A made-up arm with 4 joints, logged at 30 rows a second.
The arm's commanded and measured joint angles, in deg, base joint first. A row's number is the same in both.
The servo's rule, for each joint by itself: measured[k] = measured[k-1] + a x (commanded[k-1-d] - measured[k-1]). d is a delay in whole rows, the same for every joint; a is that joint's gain. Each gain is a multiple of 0.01, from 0.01 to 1. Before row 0 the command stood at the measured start. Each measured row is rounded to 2 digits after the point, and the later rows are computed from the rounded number. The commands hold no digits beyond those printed.
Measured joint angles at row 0:
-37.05, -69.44, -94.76, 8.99
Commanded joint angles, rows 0 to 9:
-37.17, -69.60, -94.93, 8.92
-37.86, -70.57, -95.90, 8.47
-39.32, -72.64, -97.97, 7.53
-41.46, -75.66, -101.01, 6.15
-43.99, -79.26, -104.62, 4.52
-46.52, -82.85, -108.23, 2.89
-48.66, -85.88, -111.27, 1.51
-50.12, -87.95, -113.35, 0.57
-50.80, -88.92, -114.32, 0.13
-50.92, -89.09, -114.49, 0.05
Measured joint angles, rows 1 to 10:
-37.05, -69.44, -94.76, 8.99
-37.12, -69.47, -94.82, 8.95
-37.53, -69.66, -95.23, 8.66
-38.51, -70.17, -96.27, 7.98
-40.13, -71.10, -98.07, 6.88
-42.25, -72.49, -100.56, 5.46
-44.60, -74.25, -103.47, 3.92
-46.83, -76.23, -106.43, 2.47
-48.64, -78.22, -109.06, 1.33
-49.83, -80.04, -111.06, 0.61
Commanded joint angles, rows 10 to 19:
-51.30, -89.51, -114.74, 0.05
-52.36, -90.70, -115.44, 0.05
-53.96, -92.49, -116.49, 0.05
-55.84, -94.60, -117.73, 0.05
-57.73, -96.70, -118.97, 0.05
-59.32, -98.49, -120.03, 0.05
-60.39, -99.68, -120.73, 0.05
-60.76, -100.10, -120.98, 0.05
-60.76, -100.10, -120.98, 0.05
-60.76, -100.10, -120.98, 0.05
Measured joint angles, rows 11 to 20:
-50.43, -81.58, -112.36, 0.27
-50.91, -82.93, -113.26, 0.14
-51.71, -84.25, -114.09, 0.09
-52.95, -85.65, -115.00, 0.07
-54.54, -87.17, -116.04, 0.06
-56.29, -88.79, -117.15, 0.05
-57.96, -90.44, -118.24, 0.05
-59.30, -92.01, -119.19, 0.05
-60.10, -93.39, -119.87, 0.05
-60.46, -94.53, -120.29, 0.05

